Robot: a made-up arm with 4 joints.
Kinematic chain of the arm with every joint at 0, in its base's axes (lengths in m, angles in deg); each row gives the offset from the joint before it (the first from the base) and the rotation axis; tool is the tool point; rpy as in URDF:
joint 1: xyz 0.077 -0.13 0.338 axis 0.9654 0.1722 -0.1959
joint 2: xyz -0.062 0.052 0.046 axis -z
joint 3: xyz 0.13 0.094 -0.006 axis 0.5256 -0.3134 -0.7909
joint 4: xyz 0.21 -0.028 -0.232 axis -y
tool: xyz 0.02 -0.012 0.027 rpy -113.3 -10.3 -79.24
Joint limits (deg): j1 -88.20..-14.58 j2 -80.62..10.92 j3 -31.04..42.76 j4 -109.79..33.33
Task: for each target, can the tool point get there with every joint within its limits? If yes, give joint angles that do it. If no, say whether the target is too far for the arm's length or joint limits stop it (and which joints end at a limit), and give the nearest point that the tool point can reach.
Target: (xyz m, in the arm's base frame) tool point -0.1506 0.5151 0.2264
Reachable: no: too far | nearest point 0.0218 0.2372 0.0768 | short by 0.360 m
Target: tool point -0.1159 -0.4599 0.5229
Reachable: no: joint limits stop it (at a limit: joint 2, joint 3, joint 4) | nearest point 0.3821 -0.1689 0.3221 | short by 0.611 m
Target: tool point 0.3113 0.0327 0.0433
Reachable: yes | joints -39.92 -35.87 24.88 -43.44
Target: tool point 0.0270 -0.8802 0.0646
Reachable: no: too far | nearest point 0.0811 -0.3642 -0.0615 | short by 0.534 m
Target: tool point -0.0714 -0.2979 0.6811
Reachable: no: joint limits stop it (at a limit: joint 1, joint 2, joint 3, joint 4) | nearest point 0.3838 -0.1569 0.3409 | short by 0.586 m
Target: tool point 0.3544 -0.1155 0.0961
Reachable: yes | joints -66.76 -15.75 -3.80 14.28
